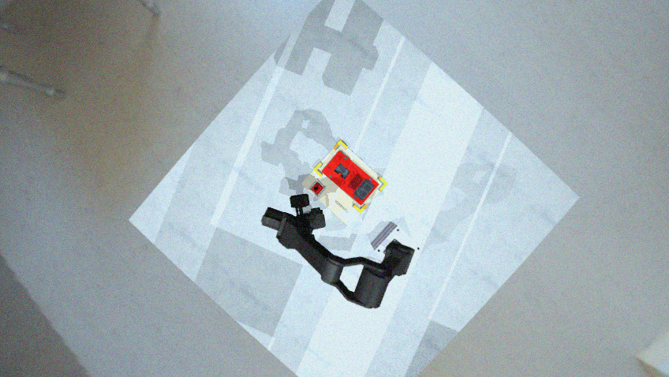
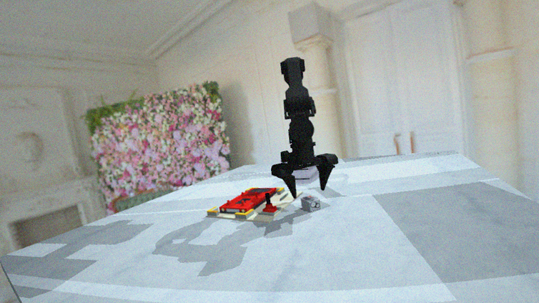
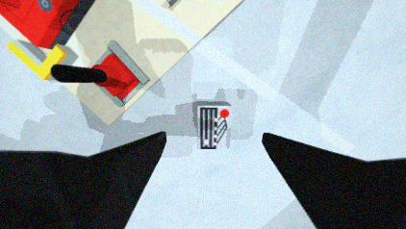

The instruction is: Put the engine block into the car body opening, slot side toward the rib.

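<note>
The engine block lies 30 mm below my gripper tip.
</note>
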